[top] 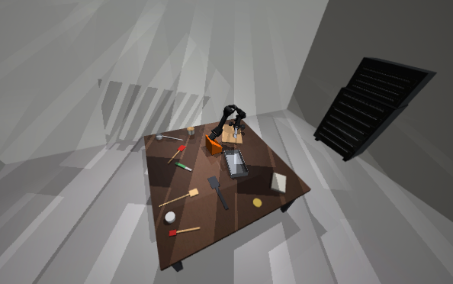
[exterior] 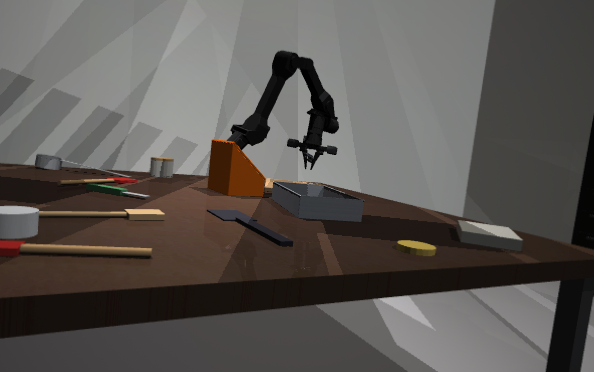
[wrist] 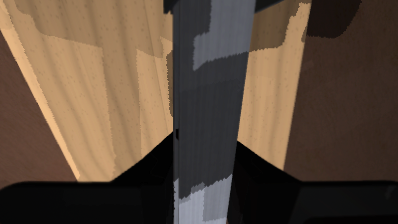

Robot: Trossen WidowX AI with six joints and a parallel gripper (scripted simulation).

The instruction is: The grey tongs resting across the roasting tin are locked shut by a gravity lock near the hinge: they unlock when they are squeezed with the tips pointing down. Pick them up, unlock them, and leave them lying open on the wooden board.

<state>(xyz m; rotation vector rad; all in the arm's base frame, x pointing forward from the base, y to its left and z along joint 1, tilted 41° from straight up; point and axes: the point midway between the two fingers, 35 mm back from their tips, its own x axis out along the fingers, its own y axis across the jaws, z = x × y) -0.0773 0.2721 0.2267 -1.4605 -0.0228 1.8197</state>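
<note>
Right now my gripper tip is 80 mm above the wooden board, 60 mm past it and 10 mm to the left of it. The rest, counted from my gripper tip: black spatula (580 mm ahead, 500 mm to the right, 80 mm below); then white block (750 mm ahead, 70 mm below, 40 mm to the left); then roasting tin (400 mm ahead, 220 mm to the right, 60 mm below).
</note>
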